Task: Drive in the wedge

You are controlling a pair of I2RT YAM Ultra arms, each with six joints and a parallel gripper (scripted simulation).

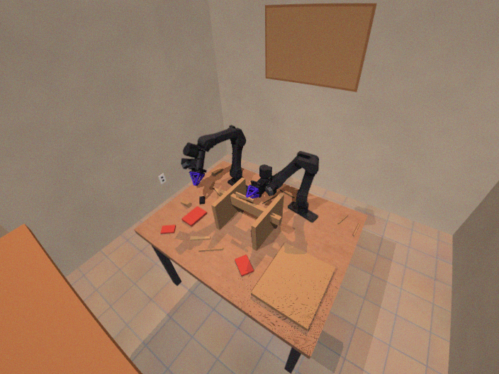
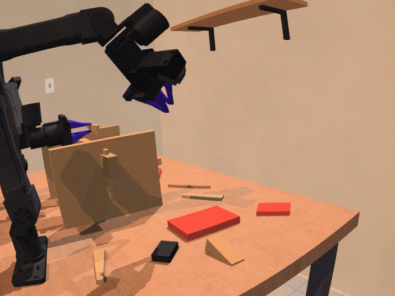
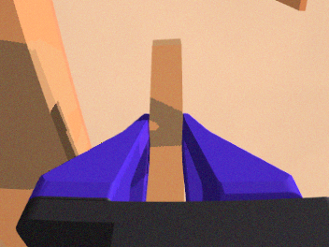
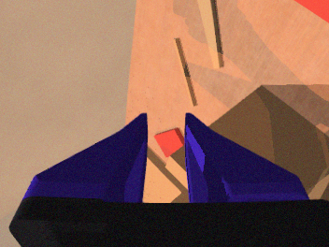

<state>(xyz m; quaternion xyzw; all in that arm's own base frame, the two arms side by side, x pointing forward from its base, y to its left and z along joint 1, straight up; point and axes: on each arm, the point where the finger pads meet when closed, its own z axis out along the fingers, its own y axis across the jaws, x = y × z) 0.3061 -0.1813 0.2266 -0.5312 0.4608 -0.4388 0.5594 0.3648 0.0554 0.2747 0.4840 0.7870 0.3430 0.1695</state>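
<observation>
The rail is 110 mm behind my right hand, 290 mm to the left of it and 130 mm below it. The rest, counted from my right hand: black block (100 mm behind, 110 mm to the right, 270 mm below); flat panel (90 mm ahead, 690 mm to the left, 260 mm below).
Right now my left hand is 1 cm past the rail and 8 cm above it. Round my left hand: black block: 40 cm to the right, 22 cm below; then flat panel: 20 cm ahead, 40 cm to the left, 21 cm below.
</observation>
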